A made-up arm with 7 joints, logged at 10 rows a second.
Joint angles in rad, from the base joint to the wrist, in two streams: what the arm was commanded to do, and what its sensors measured. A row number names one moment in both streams.
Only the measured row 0 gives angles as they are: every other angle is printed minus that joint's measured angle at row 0.
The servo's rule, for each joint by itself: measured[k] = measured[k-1] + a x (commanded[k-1-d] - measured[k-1]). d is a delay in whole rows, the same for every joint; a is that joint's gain. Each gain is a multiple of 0.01, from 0.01 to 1. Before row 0 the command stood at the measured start. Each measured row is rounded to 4 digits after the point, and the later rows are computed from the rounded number. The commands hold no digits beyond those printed.
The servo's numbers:
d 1
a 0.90 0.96 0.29 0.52 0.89 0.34 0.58
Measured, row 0: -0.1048 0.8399 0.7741 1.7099 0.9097 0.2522 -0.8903
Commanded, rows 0 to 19: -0.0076 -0.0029 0.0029 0.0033 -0.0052 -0.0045 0.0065; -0.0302 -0.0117 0.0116 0.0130 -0.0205 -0.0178 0.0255; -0.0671 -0.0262 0.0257 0.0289 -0.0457 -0.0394 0.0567; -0.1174 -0.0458 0.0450 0.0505 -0.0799 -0.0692 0.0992; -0.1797 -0.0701 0.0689 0.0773 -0.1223 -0.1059 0.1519; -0.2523 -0.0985 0.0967 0.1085 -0.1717 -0.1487 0.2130; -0.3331 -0.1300 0.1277 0.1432 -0.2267 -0.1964 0.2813; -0.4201 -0.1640 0.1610 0.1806 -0.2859 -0.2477 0.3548; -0.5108 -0.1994 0.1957 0.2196 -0.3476 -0.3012 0.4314; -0.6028 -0.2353 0.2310 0.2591 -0.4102 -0.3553 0.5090; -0.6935 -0.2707 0.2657 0.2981 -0.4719 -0.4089 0.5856; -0.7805 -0.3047 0.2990 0.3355 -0.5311 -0.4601 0.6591; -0.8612 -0.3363 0.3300 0.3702 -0.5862 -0.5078 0.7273; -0.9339 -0.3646 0.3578 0.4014 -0.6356 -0.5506 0.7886; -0.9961 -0.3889 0.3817 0.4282 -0.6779 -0.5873 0.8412; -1.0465 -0.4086 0.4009 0.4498 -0.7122 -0.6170 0.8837; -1.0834 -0.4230 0.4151 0.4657 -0.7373 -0.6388 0.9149; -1.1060 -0.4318 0.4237 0.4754 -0.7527 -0.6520 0.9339; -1.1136 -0.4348 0.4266 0.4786 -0.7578 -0.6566 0.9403; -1.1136 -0.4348 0.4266 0.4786 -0.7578 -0.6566 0.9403
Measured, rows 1 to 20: 0.0000 0.0000 0.0000 0.0000 0.0000 0.0000 0.0000; -0.0068 -0.0028 0.0008 0.0017 -0.0046 -0.0015 0.0038; -0.0279 -0.0113 0.0039 0.0076 -0.0188 -0.0070 0.0164; -0.0632 -0.0256 0.0102 0.0187 -0.0427 -0.0180 0.0398; -0.1120 -0.0450 0.0203 0.0352 -0.0758 -0.0354 0.0743; -0.1729 -0.0691 0.0344 0.0571 -0.1172 -0.0594 0.1193; -0.2444 -0.0973 0.0525 0.0838 -0.1657 -0.0898 0.1736; -0.3242 -0.1287 0.0743 0.1147 -0.2200 -0.1260 0.2361; -0.4105 -0.1626 0.0994 0.1490 -0.2787 -0.1674 0.3049; -0.5008 -0.1979 0.1273 0.1857 -0.3400 -0.2129 0.3783; -0.5926 -0.2338 0.1574 0.2239 -0.4025 -0.2613 0.4541; -0.6834 -0.2692 0.1888 0.2625 -0.4643 -0.3115 0.5304; -0.7708 -0.3033 0.2208 0.3005 -0.5238 -0.3620 0.6050; -0.8522 -0.3350 0.2525 0.3367 -0.5793 -0.4116 0.6759; -0.9257 -0.3634 0.2830 0.3703 -0.6294 -0.4589 0.7413; -0.9891 -0.3879 0.3116 0.4004 -0.6726 -0.5026 0.7992; -1.0408 -0.4078 0.3375 0.4261 -0.7078 -0.5415 0.8482; -1.0791 -0.4224 0.3600 0.4467 -0.7341 -0.5746 0.8869; -1.1033 -0.4314 0.3785 0.4616 -0.7507 -0.6009 0.9142; -1.1126 -0.4347 0.3924 0.4704 -0.7570 -0.6198 0.9293
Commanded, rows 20 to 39: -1.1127 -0.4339 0.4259 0.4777 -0.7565 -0.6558 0.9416; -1.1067 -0.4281 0.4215 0.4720 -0.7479 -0.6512 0.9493; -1.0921 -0.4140 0.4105 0.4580 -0.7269 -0.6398 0.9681; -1.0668 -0.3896 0.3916 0.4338 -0.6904 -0.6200 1.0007; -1.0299 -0.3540 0.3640 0.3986 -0.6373 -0.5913 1.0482; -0.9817 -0.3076 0.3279 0.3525 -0.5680 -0.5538 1.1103; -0.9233 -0.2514 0.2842 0.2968 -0.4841 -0.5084 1.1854; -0.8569 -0.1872 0.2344 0.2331 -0.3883 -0.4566 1.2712; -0.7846 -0.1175 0.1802 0.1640 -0.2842 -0.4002 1.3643; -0.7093 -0.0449 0.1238 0.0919 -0.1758 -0.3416 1.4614; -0.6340 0.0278 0.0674 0.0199 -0.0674 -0.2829 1.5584; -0.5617 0.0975 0.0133 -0.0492 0.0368 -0.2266 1.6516; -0.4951 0.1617 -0.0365 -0.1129 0.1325 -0.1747 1.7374; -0.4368 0.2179 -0.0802 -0.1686 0.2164 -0.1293 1.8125; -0.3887 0.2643 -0.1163 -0.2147 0.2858 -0.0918 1.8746; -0.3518 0.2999 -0.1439 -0.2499 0.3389 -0.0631 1.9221; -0.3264 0.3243 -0.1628 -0.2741 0.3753 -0.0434 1.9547; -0.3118 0.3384 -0.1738 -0.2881 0.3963 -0.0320 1.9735; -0.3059 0.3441 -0.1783 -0.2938 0.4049 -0.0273 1.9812; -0.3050 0.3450 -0.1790 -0.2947 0.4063 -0.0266 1.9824
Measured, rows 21 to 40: -1.1135 -0.4348 0.4023 0.4747 -0.7577 -0.6323 0.9357; -1.1128 -0.4339 0.4091 0.4763 -0.7566 -0.6403 0.9391; -1.1073 -0.4283 0.4127 0.4741 -0.7489 -0.6440 0.9450; -1.0936 -0.4146 0.4121 0.4657 -0.7293 -0.6426 0.9584; -1.0695 -0.3906 0.4062 0.4491 -0.6947 -0.6349 0.9829; -1.0339 -0.3555 0.3940 0.4228 -0.6436 -0.6201 1.0208; -0.9869 -0.3095 0.3748 0.3862 -0.5763 -0.5976 1.0727; -0.9297 -0.2537 0.3485 0.3397 -0.4942 -0.5673 1.1381; -0.8642 -0.1899 0.3154 0.2843 -0.3999 -0.5297 1.2153; -0.7926 -0.1204 0.2762 0.2217 -0.2969 -0.4857 1.3017; -0.7176 -0.0479 0.2320 0.1542 -0.1891 -0.4367 1.3943; -0.6424 0.0248 0.1843 0.0844 -0.0808 -0.3844 1.4895; -0.5698 0.0946 0.1347 0.0149 0.0239 -0.3307 1.5835; -0.5026 0.1590 0.0851 -0.0516 0.1206 -0.2777 1.6728; -0.4434 0.2155 0.0372 -0.1124 0.2059 -0.2272 1.7538; -0.3942 0.2623 -0.0073 -0.1656 0.2770 -0.1812 1.8239; -0.3560 0.2984 -0.0469 -0.2094 0.3321 -0.1410 1.8809; -0.3294 0.3233 -0.0805 -0.2430 0.3705 -0.1078 1.9237; -0.3136 0.3378 -0.1076 -0.2665 0.3935 -0.0820 1.9526; -0.3067 0.3438 -0.1281 -0.2807 0.4036 -0.0634 1.9692
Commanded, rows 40 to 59: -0.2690 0.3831 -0.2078 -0.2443 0.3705 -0.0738 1.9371; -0.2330 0.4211 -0.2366 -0.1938 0.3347 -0.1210 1.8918; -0.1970 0.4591 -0.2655 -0.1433 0.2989 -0.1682 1.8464; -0.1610 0.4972 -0.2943 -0.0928 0.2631 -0.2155 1.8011; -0.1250 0.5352 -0.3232 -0.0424 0.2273 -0.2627 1.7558; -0.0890 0.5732 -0.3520 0.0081 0.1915 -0.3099 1.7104; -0.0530 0.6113 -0.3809 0.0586 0.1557 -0.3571 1.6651; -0.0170 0.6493 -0.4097 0.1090 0.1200 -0.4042 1.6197; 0.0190 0.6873 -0.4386 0.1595 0.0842 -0.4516 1.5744; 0.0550 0.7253 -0.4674 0.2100 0.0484 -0.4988 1.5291; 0.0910 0.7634 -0.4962 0.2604 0.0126 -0.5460 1.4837; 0.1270 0.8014 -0.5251 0.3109 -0.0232 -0.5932 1.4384; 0.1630 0.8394 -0.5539 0.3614 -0.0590 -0.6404 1.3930; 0.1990 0.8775 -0.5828 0.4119 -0.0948 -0.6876 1.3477; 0.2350 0.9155 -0.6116 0.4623 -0.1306 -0.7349 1.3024; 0.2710 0.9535 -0.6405 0.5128 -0.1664 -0.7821 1.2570; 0.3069 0.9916 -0.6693 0.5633 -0.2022 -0.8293 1.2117; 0.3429 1.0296 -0.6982 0.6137 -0.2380 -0.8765 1.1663; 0.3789 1.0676 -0.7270 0.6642 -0.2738 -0.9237 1.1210; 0.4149 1.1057 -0.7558 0.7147 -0.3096 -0.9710 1.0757
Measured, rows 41 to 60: -0.3052 0.3450 -0.1429 -0.2880 0.4060 -0.0509 1.9769; -0.2726 0.3816 -0.1617 -0.2653 0.3744 -0.0587 1.9538; -0.2370 0.4195 -0.1834 -0.2281 0.3391 -0.0799 1.9178; -0.2010 0.4575 -0.2072 -0.1840 0.3033 -0.1099 1.8764; -0.1650 0.4956 -0.2325 -0.1366 0.2675 -0.1458 1.8327; -0.1290 0.5336 -0.2588 -0.0876 0.2317 -0.1855 1.7881; -0.0930 0.5716 -0.2858 -0.0378 0.1959 -0.2278 1.7430; -0.0570 0.6097 -0.3134 0.0123 0.1601 -0.2718 1.6978; -0.0210 0.6477 -0.3413 0.0626 0.1244 -0.3168 1.6525; 0.0150 0.6857 -0.3695 0.1130 0.0886 -0.3626 1.6072; 0.0510 0.7237 -0.3979 0.1634 0.0528 -0.4089 1.5619; 0.0870 0.7618 -0.4264 0.2138 0.0170 -0.4555 1.5165; 0.1230 0.7998 -0.4550 0.2643 -0.0188 -0.5023 1.4712; 0.1590 0.8378 -0.4837 0.3148 -0.0546 -0.5493 1.4258; 0.1950 0.8759 -0.5124 0.3653 -0.0904 -0.5963 1.3805; 0.2310 0.9139 -0.5412 0.4157 -0.1262 -0.6434 1.3352; 0.2670 0.9519 -0.5700 0.4662 -0.1620 -0.6906 1.2898; 0.3029 0.9900 -0.5988 0.5167 -0.1978 -0.7378 1.2445; 0.3389 1.0280 -0.6276 0.5671 -0.2336 -0.7850 1.1991; 0.3749 1.0660 -0.6564 0.6176 -0.2694 -0.8322 1.1538
